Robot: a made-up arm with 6 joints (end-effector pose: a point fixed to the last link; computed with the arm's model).
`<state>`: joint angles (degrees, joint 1 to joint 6).
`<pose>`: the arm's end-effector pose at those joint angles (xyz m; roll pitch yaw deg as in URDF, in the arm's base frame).
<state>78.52 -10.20 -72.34 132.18 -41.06 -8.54</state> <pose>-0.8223 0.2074 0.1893 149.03 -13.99 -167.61</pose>
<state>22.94 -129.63 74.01 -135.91 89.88 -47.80</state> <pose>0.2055 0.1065 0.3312 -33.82 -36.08 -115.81</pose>
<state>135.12 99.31 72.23 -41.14 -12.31 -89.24</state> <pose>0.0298 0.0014 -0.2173 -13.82 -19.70 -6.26</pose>
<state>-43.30 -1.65 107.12 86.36 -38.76 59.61</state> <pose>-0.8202 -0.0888 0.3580 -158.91 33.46 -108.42</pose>
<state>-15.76 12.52 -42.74 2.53 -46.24 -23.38</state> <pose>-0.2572 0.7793 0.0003 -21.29 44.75 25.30</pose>
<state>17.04 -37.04 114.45 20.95 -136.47 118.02</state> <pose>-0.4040 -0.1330 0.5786 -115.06 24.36 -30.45</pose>
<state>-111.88 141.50 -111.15 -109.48 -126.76 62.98</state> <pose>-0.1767 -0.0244 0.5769 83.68 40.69 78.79</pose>
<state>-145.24 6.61 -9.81 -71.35 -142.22 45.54</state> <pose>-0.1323 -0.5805 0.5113 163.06 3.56 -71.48</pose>
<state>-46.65 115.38 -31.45 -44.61 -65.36 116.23</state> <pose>0.2281 0.3704 0.3226 -31.95 -48.48 -43.69</pose>
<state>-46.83 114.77 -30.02 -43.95 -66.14 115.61</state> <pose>0.2375 0.3660 0.3319 -28.70 -49.50 -46.26</pose>
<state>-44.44 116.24 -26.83 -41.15 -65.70 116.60</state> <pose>0.2621 0.3608 0.3265 -29.05 -54.28 -47.67</pose>
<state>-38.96 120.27 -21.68 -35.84 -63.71 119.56</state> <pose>0.3026 0.3506 0.3051 -36.23 -63.86 -44.87</pose>
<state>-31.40 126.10 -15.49 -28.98 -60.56 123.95</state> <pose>0.3488 0.3305 0.2762 -63.73 -75.42 -23.09</pose>
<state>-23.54 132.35 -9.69 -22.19 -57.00 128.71</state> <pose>0.3879 0.3029 0.2503 -132.43 -76.21 39.90</pose>
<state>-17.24 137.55 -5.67 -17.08 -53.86 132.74</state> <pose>0.4120 0.2768 0.2311 -160.89 -66.59 63.53</pose>
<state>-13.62 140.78 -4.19 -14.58 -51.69 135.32</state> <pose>0.4204 0.2593 0.2153 -167.11 -59.90 66.34</pose>
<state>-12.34 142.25 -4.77 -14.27 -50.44 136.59</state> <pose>0.4180 0.2512 0.2001 -166.64 -57.47 63.84</pose>
